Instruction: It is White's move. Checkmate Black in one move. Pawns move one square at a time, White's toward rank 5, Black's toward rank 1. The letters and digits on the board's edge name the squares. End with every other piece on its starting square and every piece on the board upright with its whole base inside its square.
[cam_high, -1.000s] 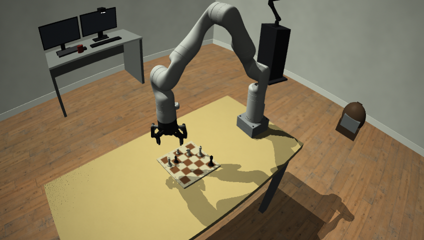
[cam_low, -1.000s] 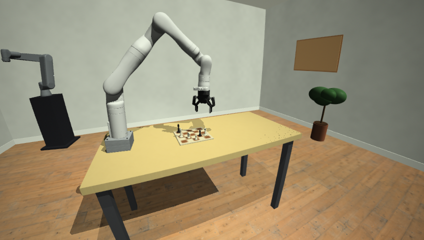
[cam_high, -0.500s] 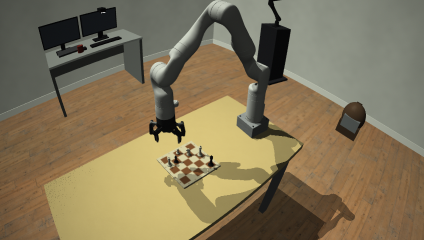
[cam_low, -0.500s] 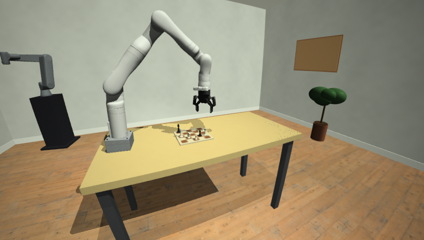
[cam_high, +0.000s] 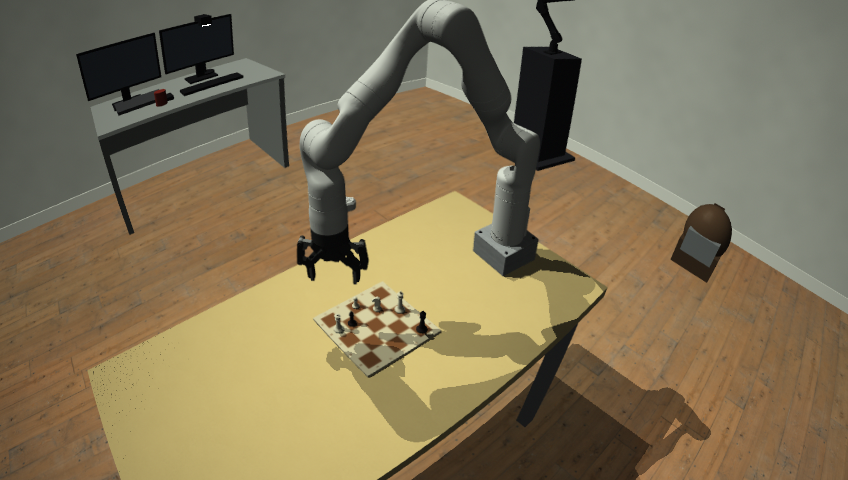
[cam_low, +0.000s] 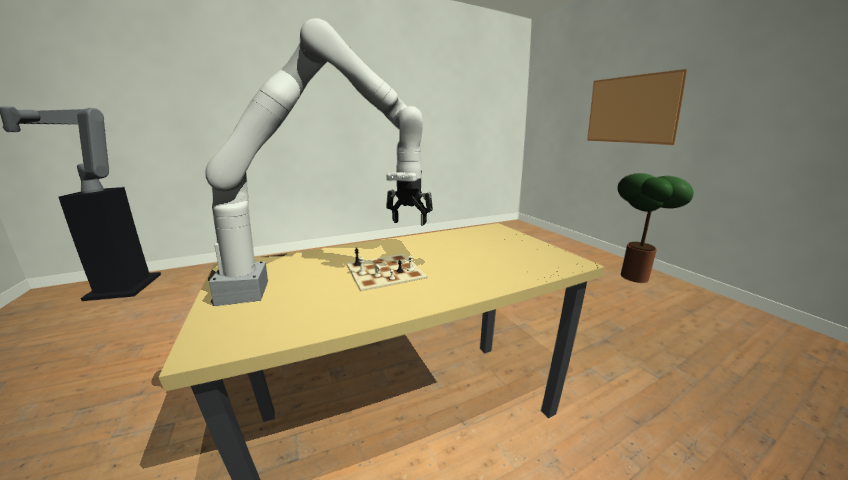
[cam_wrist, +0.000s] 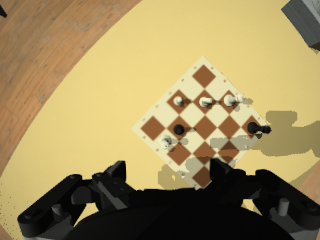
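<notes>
Right now the black pawn is 4 cm behind my hand, 1 cm to the right of it and 14 cm below it. Round my hand: small white piece: 7 cm behind, 5 cm to the right, 15 cm below; chessboard: 8 cm behind, 2 cm to the left, 17 cm below; tall white piece: 16 cm behind, 1 cm to the left, 13 cm below.
</notes>
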